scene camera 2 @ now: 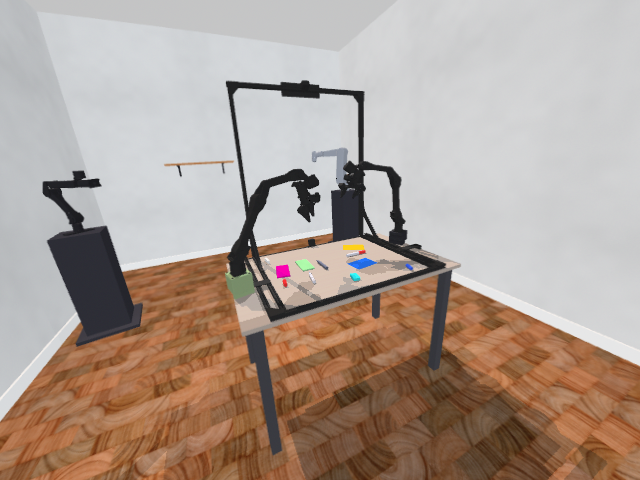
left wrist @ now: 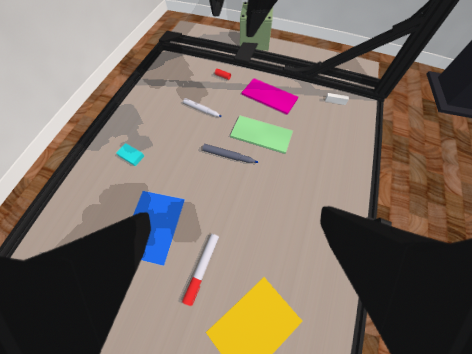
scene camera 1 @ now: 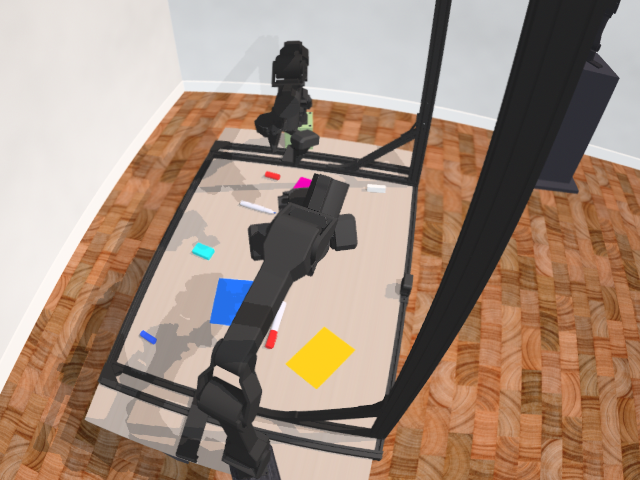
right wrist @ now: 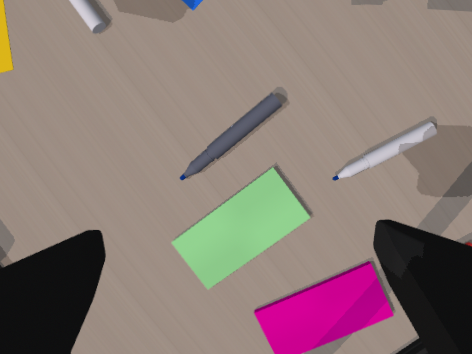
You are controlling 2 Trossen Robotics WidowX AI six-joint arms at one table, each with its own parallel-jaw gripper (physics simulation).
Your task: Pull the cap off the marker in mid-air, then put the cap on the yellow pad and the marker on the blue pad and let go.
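Places are measured from the left arm's base along level axes (x back, y down, z right), in centimetres.
Where they show: left gripper, fingertip midpoint: (scene camera 2: 346, 197) (left wrist: 236, 218); right gripper, fingertip midpoint: (scene camera 2: 311, 219) (left wrist: 231, 25) (scene camera 1: 284, 158) (right wrist: 240, 239); left arm's base, link origin: (scene camera 2: 398, 230) (scene camera 1: 251, 463); right arm's base, link origin: (scene camera 2: 238, 273).
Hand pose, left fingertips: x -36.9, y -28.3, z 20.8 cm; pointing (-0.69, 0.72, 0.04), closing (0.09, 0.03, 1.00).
Things, the pixels of their top centre, and the offset from my left fingertips.
- white body, top centre: (left wrist: 201, 267) (scene camera 1: 275, 322) (scene camera 2: 355, 252) dx -0.9, dy +35.3, dz -7.1 cm
- red cap, top centre: (left wrist: 191, 291) (scene camera 1: 271, 337) (scene camera 2: 361, 250) dx +3.2, dy +35.2, dz -9.2 cm
- blue pad, top centre: (left wrist: 152, 225) (scene camera 1: 232, 301) (scene camera 2: 362, 263) dx -11.0, dy +37.0, dz -17.5 cm
- yellow pad, top centre: (left wrist: 254, 327) (scene camera 1: 320, 357) (scene camera 2: 353, 247) dx +10.8, dy +37.0, dz +1.8 cm
- dark pen, top centre: (right wrist: 226, 140) (left wrist: 230, 152) dx -26.3, dy +35.2, dz +1.8 cm
- white pen, top centre: (right wrist: 385, 154) (left wrist: 202, 106) (scene camera 1: 258, 206) dx -42.7, dy +35.5, dz -4.2 cm
- green block, top centre: (right wrist: 239, 230) (left wrist: 261, 133) (scene camera 2: 304, 264) dx -31.9, dy +36.3, dz +10.7 cm
- magenta block, top centre: (right wrist: 323, 314) (left wrist: 270, 94) (scene camera 2: 282, 270) dx -45.4, dy +36.3, dz +15.6 cm
- cyan block, top centre: (left wrist: 129, 153) (scene camera 1: 202, 249) dx -30.0, dy +35.6, dz -23.6 cm
- blue piece, top centre: (scene camera 1: 147, 335) dx -4.0, dy +35.0, dz -43.2 cm
The marker, with a white body (scene camera 1: 278, 315) (scene camera 2: 352, 254) (left wrist: 206, 257) (right wrist: 89, 15) and a red cap (scene camera 1: 271, 338) (scene camera 2: 362, 252) (left wrist: 192, 291) at one end, lies on the table between the blue pad (scene camera 1: 224, 304) (scene camera 2: 361, 263) (left wrist: 162, 225) (right wrist: 193, 3) and the yellow pad (scene camera 1: 320, 357) (scene camera 2: 353, 247) (left wrist: 255, 320) (right wrist: 4, 45). The cap is on the marker. My left gripper (scene camera 2: 351, 192) (left wrist: 236, 218) is open and empty, high above the table. My right gripper (scene camera 2: 306, 215) (right wrist: 240, 239) is open and empty, above the green block. In scene camera 1 the left arm hides part of the blue pad.
A dark pen (left wrist: 229, 153) (right wrist: 245, 127), a white pen (scene camera 1: 257, 207) (right wrist: 395, 149), a green block (left wrist: 261, 134) (right wrist: 241, 227) and a magenta block (left wrist: 270, 96) (right wrist: 327, 310) lie farther up in the left wrist view. A cyan block (scene camera 1: 203, 251) and a blue piece (scene camera 1: 148, 337) lie at the left.
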